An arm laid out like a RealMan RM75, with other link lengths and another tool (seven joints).
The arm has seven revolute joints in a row. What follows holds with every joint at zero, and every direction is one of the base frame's. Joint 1 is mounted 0.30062 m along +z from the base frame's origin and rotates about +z. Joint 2 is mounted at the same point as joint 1 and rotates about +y. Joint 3 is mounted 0.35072 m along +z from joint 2 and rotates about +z. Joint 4 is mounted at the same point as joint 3 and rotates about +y. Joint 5 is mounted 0.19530 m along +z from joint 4 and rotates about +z. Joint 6 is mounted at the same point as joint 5 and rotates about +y. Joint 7 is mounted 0.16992 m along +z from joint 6 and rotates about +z. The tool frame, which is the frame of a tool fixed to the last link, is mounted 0.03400 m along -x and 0.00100 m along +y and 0.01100 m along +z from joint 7; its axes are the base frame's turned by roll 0.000, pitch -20.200 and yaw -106.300 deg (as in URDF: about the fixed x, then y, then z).
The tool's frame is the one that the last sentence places.
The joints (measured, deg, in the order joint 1, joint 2, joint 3, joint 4, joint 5, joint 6, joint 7), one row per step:
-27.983 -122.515 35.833 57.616 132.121 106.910 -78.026
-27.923 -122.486 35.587 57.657 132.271 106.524 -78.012
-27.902 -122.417 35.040 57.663 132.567 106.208 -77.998
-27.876 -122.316 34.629 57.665 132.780 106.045 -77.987
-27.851 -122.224 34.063 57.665 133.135 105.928 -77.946
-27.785 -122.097 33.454 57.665 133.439 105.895 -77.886
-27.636 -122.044 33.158 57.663 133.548 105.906 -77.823
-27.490 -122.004 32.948 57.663 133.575 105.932 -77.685
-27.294 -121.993 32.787 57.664 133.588 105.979 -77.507
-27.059 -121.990 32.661 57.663 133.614 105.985 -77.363
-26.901 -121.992 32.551 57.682 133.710 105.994 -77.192
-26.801 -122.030 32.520 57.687 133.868 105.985 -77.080
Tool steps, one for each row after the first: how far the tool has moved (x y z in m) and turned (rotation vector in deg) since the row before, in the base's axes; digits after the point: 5 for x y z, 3 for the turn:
-0.00161 0.00088 0.00078 0.487 0.239 0.309
-0.00214 0.00096 0.00147 0.573 0.226 0.473
-0.00177 0.00057 0.00148 0.391 0.173 0.344
-0.00217 0.00031 0.00162 0.396 0.201 0.428
-0.00234 0.00001 0.00197 0.401 0.140 0.436
-0.00160 -0.00075 0.00089 0.194 0.022 0.278
-0.00123 -0.00070 0.00067 0.171 -0.012 0.126
-0.00126 -0.00113 0.00036 0.120 -0.030 0.101
-0.00149 -0.00136 0.00023 0.109 -0.002 0.171
-0.00121 -0.00097 0.00020 0.073 0.071 0.072
-0.00084 -0.00087 -0.00028 -0.043 0.106 0.060

